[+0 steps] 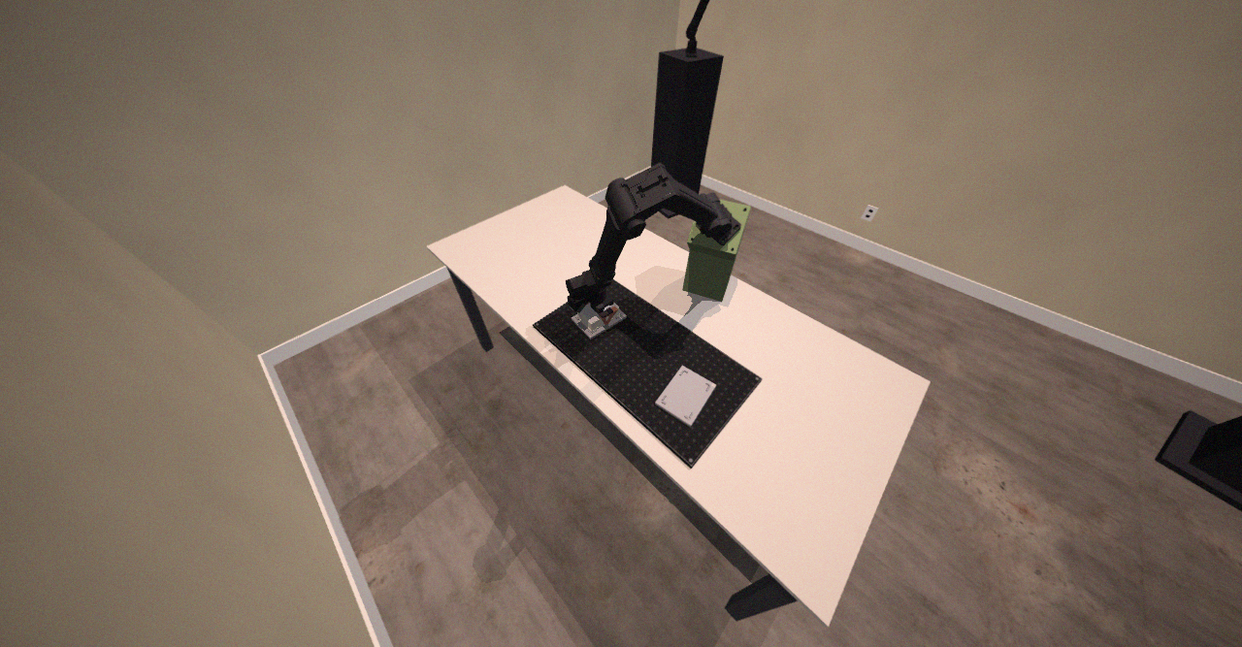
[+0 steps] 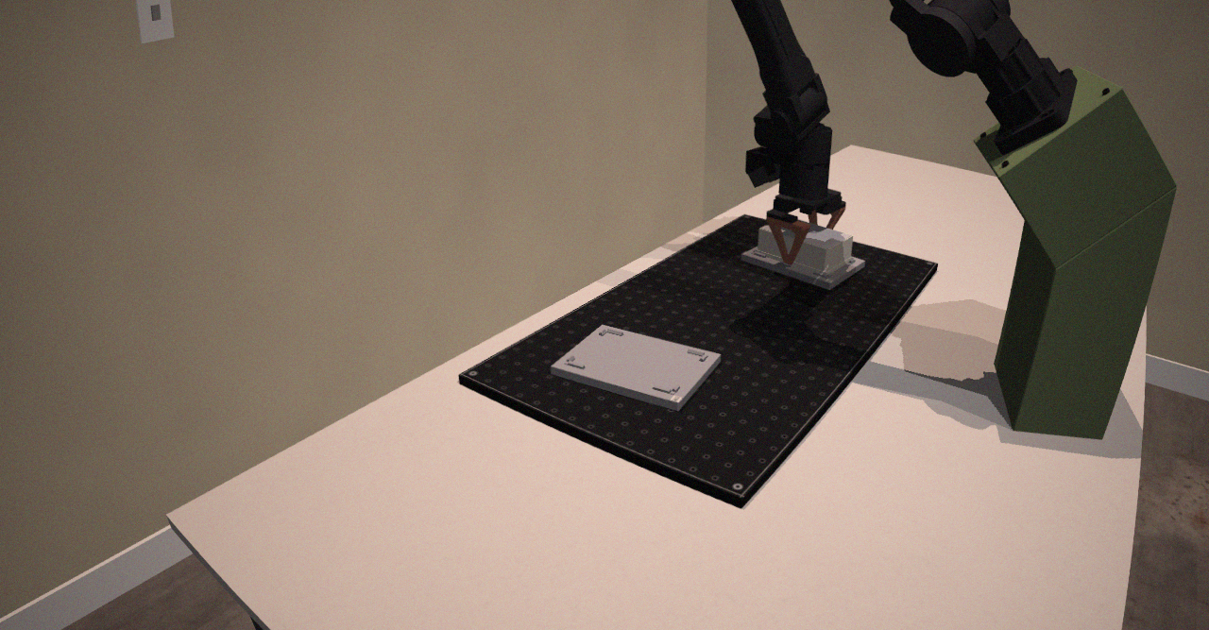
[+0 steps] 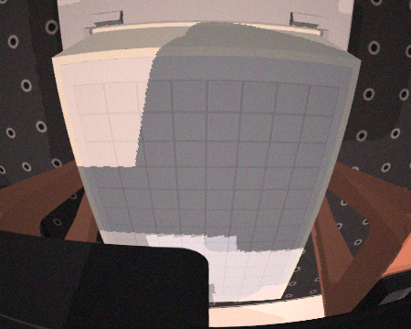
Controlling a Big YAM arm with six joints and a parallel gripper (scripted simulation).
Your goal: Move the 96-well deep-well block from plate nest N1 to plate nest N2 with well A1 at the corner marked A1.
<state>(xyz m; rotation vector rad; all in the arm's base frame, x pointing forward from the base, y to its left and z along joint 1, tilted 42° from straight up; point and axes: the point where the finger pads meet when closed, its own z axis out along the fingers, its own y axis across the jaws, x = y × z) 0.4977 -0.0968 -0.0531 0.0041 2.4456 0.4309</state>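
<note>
Now: the 96-well deep-well block 10 mm above my hand. Also, from my hand: plate nest N2: 410 mm to the left, 70 mm behind, 20 mm below; plate nest N1: 20 mm below.
</note>
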